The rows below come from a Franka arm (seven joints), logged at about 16 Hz.
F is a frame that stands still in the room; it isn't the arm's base.
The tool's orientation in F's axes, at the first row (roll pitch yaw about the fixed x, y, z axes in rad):
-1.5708 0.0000 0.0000
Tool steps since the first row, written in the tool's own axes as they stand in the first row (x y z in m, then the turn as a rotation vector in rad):
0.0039 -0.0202 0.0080 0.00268 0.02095 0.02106
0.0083 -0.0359 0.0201 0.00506 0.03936 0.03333
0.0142 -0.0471 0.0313 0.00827 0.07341 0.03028
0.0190 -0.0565 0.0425 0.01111 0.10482 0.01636
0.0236 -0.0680 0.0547 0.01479 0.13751 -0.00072
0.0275 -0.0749 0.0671 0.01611 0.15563 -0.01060
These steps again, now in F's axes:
0.0039 0.0080 0.0202 0.00268 0.02106 -0.02095
0.0083 0.0201 0.0359 0.00506 0.03333 -0.03936
0.0142 0.0313 0.0471 0.00827 0.03028 -0.07341
0.0190 0.0425 0.0565 0.01111 0.01636 -0.10482
0.0236 0.0547 0.0680 0.01479 -0.00072 -0.13751
0.0275 0.0671 0.0749 0.01611 -0.01060 -0.15563

